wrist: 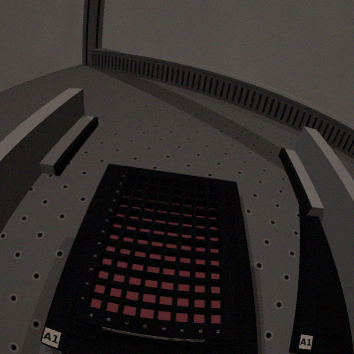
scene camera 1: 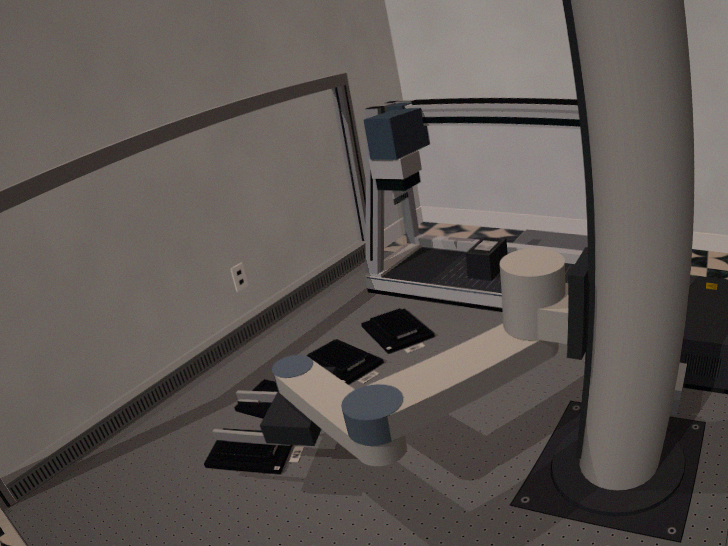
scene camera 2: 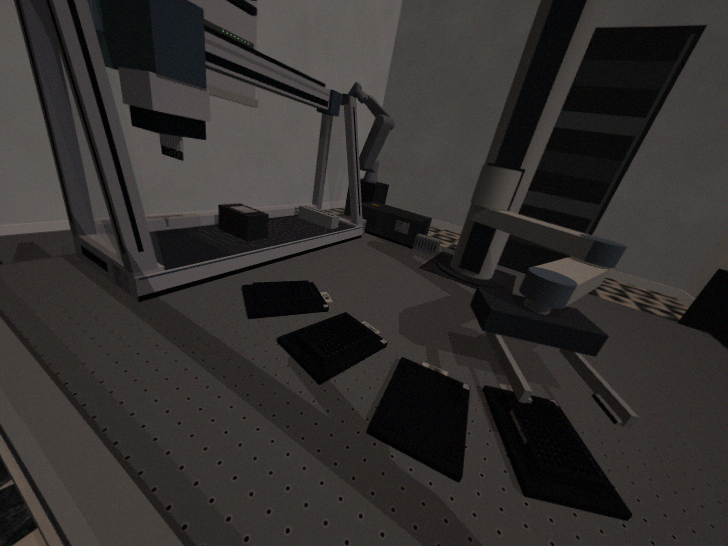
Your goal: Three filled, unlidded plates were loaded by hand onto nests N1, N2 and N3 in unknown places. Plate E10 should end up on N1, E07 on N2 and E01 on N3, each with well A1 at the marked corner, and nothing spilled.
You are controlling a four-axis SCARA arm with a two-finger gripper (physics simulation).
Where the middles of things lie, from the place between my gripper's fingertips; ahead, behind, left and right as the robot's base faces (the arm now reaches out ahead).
My hand is 90 mm above the nest N1 (scene camera 1: 282,455), 20 mm past it and 10 mm to the left of it. From my hand the other things lie so: plate E10 (scene camera 2: 330,340) (350 mm to the right, 70 mm below, 10 mm ahead).
